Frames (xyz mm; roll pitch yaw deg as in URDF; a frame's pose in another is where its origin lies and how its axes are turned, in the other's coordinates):
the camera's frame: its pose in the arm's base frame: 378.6 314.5 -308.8 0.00 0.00 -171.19
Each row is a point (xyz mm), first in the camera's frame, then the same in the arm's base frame.
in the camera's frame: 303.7 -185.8 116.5
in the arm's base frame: 50.0 451.6 -192.3
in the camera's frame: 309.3 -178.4 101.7
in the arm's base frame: 45.6 443.4 -207.1
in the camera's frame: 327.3 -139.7 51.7
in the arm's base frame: 33.8 402.4 -257.1
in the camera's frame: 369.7 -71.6 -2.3
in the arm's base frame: 2.3 328.6 -311.1
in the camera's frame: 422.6 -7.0 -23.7
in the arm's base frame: -40.1 256.7 -332.5
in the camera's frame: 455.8 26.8 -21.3
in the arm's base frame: -67.7 218.2 -330.1
